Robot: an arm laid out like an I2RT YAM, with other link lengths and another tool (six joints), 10 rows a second.
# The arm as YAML. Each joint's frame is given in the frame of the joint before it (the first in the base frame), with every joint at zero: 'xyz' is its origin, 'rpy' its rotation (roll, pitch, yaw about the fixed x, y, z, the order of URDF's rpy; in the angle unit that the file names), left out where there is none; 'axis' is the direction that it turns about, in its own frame. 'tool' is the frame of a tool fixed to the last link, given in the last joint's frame.
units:
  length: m
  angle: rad
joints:
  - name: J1
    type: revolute
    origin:
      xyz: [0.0, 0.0, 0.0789]
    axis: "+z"
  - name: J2
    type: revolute
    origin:
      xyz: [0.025, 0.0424, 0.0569]
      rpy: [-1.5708, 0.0, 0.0]
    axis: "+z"
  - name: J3
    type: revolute
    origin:
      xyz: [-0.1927, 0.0, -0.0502]
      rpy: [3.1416, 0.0, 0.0]
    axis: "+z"
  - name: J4
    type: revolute
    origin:
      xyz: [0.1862, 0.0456, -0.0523]
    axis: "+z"
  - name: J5
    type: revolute
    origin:
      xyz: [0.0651, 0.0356, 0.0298]
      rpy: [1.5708, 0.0, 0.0]
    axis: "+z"
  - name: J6
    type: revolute
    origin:
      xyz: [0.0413, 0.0, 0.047]
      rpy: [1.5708, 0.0, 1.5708]
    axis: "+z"
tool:
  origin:
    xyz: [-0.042, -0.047, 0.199]
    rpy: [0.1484, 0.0, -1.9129]
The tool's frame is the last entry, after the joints.
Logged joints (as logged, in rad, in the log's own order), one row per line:
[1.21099 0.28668 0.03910 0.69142 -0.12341 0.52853]
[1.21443 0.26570 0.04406 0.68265 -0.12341 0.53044]
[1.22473 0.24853 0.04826 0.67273 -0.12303 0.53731]
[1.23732 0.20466 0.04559 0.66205 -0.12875 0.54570]
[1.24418 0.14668 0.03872 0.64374 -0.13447 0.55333]
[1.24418 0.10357 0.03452 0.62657 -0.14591 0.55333]
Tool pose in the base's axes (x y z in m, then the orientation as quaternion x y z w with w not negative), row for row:
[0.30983 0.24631 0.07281 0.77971 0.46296 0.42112 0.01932]
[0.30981 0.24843 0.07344 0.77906 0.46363 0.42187 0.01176]
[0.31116 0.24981 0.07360 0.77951 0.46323 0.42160 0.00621]
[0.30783 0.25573 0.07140 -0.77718 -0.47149 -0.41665 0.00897]
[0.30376 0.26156 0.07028 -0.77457 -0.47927 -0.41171 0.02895]
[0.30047 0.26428 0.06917 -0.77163 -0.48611 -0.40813 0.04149]
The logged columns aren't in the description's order. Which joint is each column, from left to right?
Columns, left to right: J2, J5, J4, J1, J6, J3.
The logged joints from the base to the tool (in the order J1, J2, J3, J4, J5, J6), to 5 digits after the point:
[0.69142 1.21099 0.52853 0.03910 0.28668 -0.12341]
[0.68265 1.21443 0.53044 0.04406 0.26570 -0.12341]
[0.67273 1.22473 0.53731 0.04826 0.24853 -0.12303]
[0.66205 1.23732 0.54570 0.04559 0.20466 -0.12875]
[0.64374 1.24418 0.55333 0.03872 0.14668 -0.13447]
[0.62657 1.24418 0.55333 0.03452 0.10357 -0.14591]

